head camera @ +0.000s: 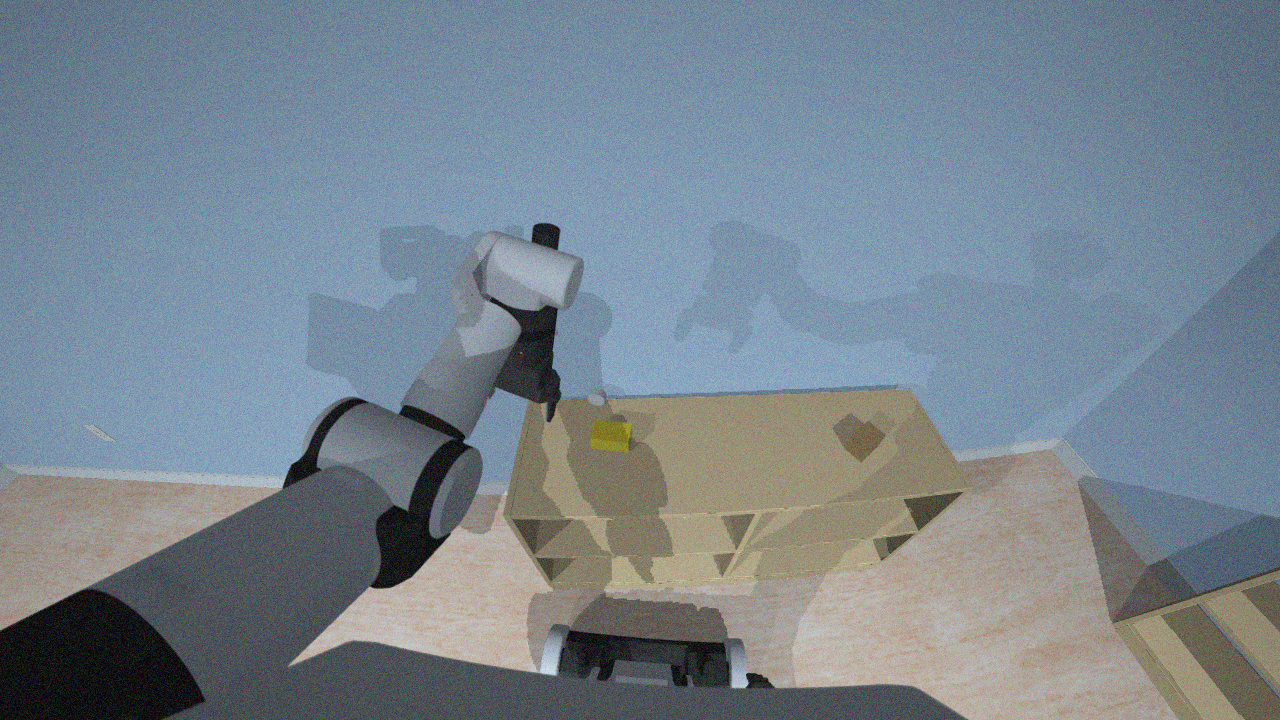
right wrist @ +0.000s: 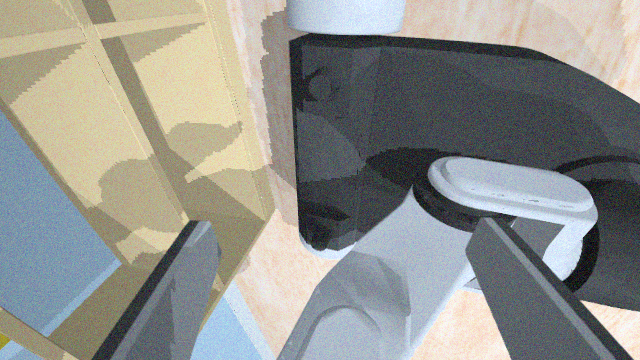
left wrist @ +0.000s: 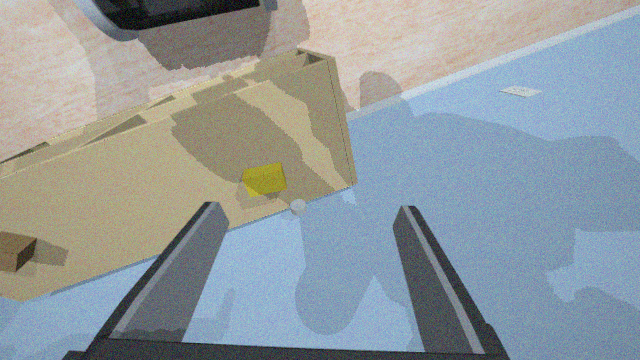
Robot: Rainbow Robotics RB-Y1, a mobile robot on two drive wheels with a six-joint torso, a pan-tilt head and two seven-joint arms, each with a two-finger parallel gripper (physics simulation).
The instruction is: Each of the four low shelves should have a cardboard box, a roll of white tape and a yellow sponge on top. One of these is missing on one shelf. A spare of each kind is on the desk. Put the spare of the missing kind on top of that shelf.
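Frame: origin at the robot's base, x right, y ahead, z up, level; metres.
Seen in the pictures: left gripper, fingertip midpoint: (head camera: 519,406) (left wrist: 309,214); right gripper, fingertip midpoint: (right wrist: 343,236).
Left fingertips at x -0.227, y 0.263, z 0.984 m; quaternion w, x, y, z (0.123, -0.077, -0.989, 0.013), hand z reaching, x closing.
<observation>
Offsets run from my left fingertips to a thing's top centre.
A low shelf (head camera: 725,465) (left wrist: 125,185) (right wrist: 175,90) stands against the blue wall. On its top, a yellow sponge @(dz -0.329, dx +0.104, dy +0.209 m) (head camera: 611,436) (left wrist: 265,179) lies near the left end in the head view. A small white roll of tape @(dz -0.324, dx +0.045, dy +0.342 m) (head camera: 597,397) (left wrist: 298,207) is behind the sponge at the back edge. A brown cardboard box @(dz -0.324, dx +0.791, dy +0.226 m) (head camera: 862,440) (left wrist: 14,251) sits toward the other end. My left gripper (head camera: 551,407) (left wrist: 309,214) is open and empty, high near the shelf's left end in the head view. My right gripper (right wrist: 343,236) is open and empty beside my base. The desk does not show.
Part of another wooden shelf unit (head camera: 1150,653) shows at the lower right of the head view. My dark base (right wrist: 450,110) stands close in front of the low shelf. A small white plate (head camera: 98,432) (left wrist: 520,91) is on the blue wall.
</observation>
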